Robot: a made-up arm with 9 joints. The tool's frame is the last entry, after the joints.
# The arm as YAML. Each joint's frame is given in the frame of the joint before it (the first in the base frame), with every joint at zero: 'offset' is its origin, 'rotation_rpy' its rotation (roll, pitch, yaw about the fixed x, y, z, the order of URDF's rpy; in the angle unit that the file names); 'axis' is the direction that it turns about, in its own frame. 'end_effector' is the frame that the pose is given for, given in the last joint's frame.
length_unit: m
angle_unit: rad
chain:
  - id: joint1
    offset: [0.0, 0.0, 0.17]
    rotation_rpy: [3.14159, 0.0, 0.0]
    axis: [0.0, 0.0, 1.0]
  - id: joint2
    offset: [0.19, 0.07, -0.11]
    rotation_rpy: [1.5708, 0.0, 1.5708]
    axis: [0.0, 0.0, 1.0]
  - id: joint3
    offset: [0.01, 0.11, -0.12]
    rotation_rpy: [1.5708, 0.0, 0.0]
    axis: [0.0, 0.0, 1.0]
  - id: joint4
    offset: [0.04, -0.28, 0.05]
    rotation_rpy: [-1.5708, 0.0, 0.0]
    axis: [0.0, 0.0, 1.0]
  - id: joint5
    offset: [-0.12, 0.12, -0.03]
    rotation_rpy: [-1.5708, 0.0, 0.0]
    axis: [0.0, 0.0, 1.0]
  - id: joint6
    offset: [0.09, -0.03, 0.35]
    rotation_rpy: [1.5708, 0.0, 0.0]
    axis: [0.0, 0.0, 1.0]
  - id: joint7
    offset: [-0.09, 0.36, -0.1]
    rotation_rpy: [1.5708, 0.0, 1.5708]
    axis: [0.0, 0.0, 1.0]
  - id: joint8
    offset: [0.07, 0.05, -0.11]
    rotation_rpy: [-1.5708, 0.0, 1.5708]
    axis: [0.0, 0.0, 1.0]
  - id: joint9
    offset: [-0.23, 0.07, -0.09]
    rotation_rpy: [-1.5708, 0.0, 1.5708]
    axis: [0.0, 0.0, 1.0]
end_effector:
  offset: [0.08, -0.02, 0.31]
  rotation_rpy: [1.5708, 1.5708, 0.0]
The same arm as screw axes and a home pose.
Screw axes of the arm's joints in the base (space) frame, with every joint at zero. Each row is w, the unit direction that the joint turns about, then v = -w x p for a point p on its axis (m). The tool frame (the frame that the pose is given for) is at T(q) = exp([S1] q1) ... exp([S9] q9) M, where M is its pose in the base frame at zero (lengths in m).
S1: w 0 0 -1 v 0 0 0
S2: w 1 0 0 v 0 0.28 0.07
S3: w 0 0 1 v -0.08 -0.07 0
S4: w 1 0 0 v 0 0.22 0.12
S5: w 0 0 -1 v 0 -0.24 0
S6: w 1 0 0 v 0 -0.25 0.09
S7: w 0 -1 0 v -0.61 0 0.31
S8: w 0 0 1 v 0.11 0.26 0
S9: w -1 0 0 v 0 0.77 0.18
M: xyz -0.8 0.26 -0.75 (m) rpy 0 0 0 (deg, as in URDF)

